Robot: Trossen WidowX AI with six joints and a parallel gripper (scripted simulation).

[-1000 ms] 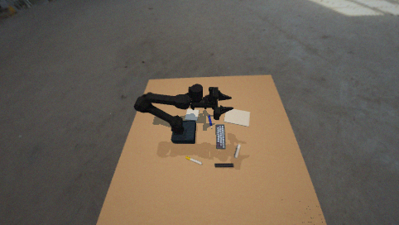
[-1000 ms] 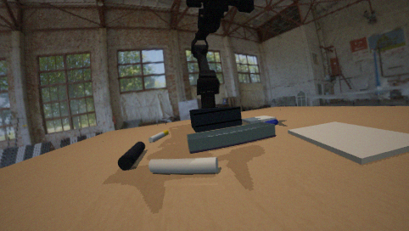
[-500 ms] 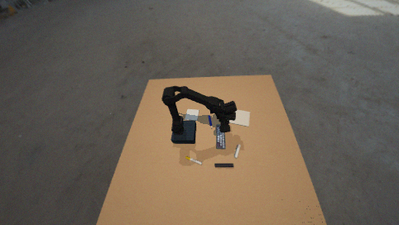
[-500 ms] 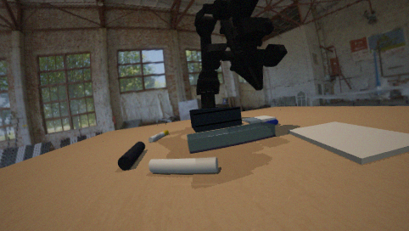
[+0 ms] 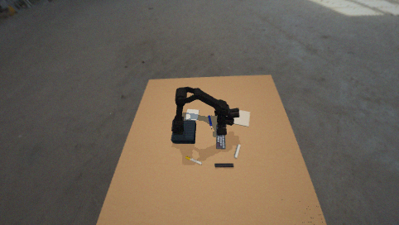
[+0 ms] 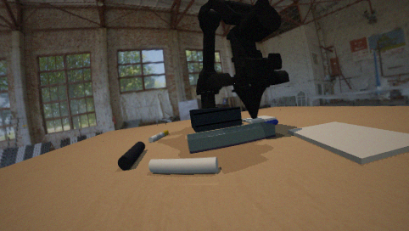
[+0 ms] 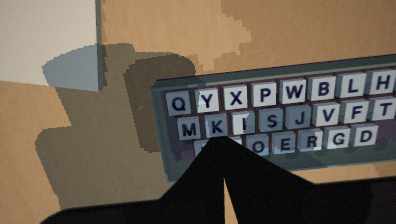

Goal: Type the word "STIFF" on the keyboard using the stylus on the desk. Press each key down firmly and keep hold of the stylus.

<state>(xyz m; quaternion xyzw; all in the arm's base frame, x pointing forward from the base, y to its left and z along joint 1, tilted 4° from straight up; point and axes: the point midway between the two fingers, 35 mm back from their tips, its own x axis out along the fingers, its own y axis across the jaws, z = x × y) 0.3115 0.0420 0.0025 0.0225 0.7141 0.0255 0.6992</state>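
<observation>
Now: the blue stylus 8 cm behind my gripper tip, 5 cm to the left of it and 4 cm below it. From my gripper tip the other things lie so: flat white pad 14 cm ahead, 12 cm to the left, 4 cm below; black cylinder 1 cm ahead, 26 cm to the right, 3 cm below; yellow-tipped white marker 20 cm behind, 23 cm to the right, 4 cm below.
</observation>
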